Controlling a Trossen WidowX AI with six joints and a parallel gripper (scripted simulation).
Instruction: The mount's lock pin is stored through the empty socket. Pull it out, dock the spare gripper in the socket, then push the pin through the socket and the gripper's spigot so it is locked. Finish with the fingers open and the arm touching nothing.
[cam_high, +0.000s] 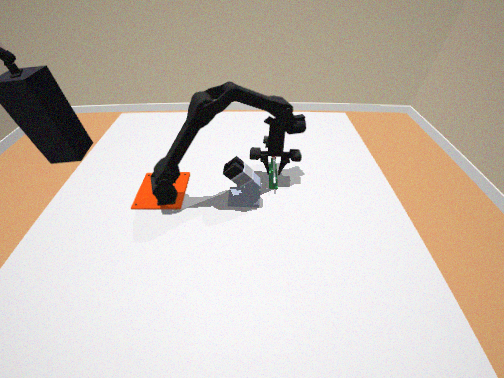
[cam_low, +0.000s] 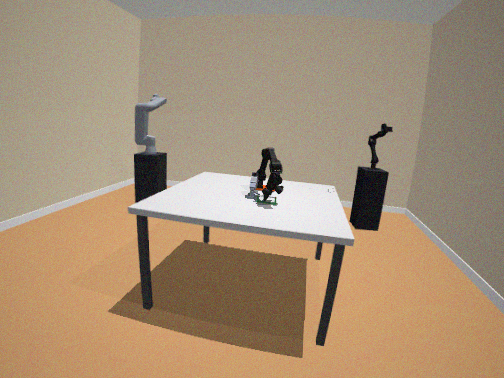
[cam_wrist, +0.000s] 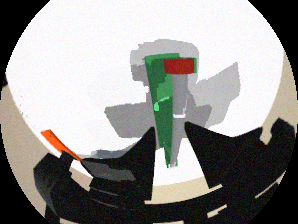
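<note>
The green pin cradle is 1 cm to the left of my gripper tip and 1 cm above it. From my gripper tip the other things lie so: grey mount (11 cm behind, 9 cm to the right, 4 cm above); then spare gripper (13 cm behind, 9 cm to the right, 10 cm above).
</note>
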